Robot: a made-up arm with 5 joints.
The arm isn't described. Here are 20 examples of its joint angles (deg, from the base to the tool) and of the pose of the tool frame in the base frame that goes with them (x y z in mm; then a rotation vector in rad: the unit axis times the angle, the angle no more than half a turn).
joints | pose
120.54 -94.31 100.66 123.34 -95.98 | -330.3 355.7 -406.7 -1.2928 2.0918 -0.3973
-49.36 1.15 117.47 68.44 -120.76 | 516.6 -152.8 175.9 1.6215 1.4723 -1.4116
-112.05 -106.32 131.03 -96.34 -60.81 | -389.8 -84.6 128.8 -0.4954 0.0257 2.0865
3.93 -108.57 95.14 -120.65 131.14 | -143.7 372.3 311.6 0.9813 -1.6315 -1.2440
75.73 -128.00 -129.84 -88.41 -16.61 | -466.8 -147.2 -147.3 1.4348 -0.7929 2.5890
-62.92 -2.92 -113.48 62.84 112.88 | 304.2 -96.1 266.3 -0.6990 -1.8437 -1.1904
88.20 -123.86 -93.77 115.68 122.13 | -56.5 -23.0 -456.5 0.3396 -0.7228 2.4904
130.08 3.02 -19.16 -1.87 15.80 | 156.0 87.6 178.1 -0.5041 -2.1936 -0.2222
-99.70 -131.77 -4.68 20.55 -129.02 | 61.8 -165.7 941.3 1.7956 0.9887 1.3779
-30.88 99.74 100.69 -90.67 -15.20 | -352.7 373.6 -28.2 -0.4362 2.2449 0.0315
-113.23 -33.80 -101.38 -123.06 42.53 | 213.1 -244.3 193.7 -2.0698 0.2923 0.7438
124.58 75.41 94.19 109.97 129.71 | -29.3 404.3 72.3 0.3754 -0.4490 -0.4286
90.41 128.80 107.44 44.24 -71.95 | -448.0 482.9 -141.2 -0.4434 0.6148 0.9317
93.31 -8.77 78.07 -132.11 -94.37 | 489.0 5.1 -505.7 1.0161 1.8897 -1.7472
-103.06 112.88 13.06 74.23 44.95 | -127.1 -7.1 33.5 -2.0778 0.9321 -1.2594
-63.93 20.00 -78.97 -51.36 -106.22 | 667.1 -217.1 198.9 -0.9195 -0.9177 -1.4141
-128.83 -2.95 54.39 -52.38 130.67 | 118.1 -116.6 643.1 1.5009 1.1877 -0.1832
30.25 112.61 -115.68 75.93 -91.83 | 393.4 470.0 -105.4 -1.3236 -2.3900 0.8310
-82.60 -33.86 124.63 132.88 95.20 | 36.0 -62.0 124.2 -0.3340 -1.3679 1.8473
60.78 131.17 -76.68 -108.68 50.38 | -45.0 397.5 87.8 -0.5264 -2.3434 1.1758
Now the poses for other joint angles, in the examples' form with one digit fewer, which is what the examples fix.
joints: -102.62 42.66 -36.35 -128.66 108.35
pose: -136 -54 326 -0.050 1.389 0.716
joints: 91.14 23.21 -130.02 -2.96 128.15
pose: -410 46 -116 -1.610 0.959 -0.287
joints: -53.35 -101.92 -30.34 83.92 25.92
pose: -258 375 344 0.205 1.438 0.060
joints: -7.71 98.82 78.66 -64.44 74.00
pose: -101 19 217 1.233 1.189 1.492
